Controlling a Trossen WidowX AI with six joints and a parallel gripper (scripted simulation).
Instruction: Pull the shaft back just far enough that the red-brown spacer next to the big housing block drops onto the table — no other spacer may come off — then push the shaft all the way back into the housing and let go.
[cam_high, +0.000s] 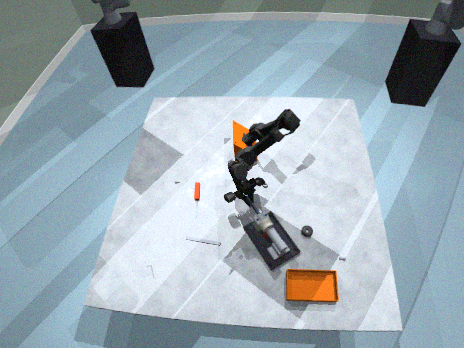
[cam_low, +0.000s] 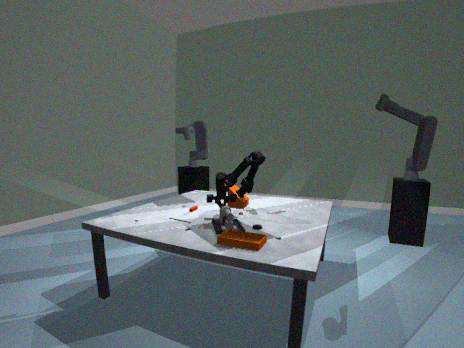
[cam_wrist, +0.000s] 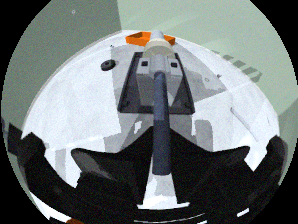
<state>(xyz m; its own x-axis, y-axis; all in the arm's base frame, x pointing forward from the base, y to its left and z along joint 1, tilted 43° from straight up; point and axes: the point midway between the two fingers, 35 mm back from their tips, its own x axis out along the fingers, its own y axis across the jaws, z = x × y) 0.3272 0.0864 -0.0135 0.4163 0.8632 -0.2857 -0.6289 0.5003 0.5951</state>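
Now: gripper tip 40 mm short of the shaft, 30 mm to the right of it and 20 mm below it. Round my gripper tip: orange tray 300 mm ahead, 280 mm to the left, 50 mm below; red-brown spacer 110 mm ahead, 90 mm to the left, 20 mm below; black ring 260 mm to the left, 60 mm ahead, 50 mm below.
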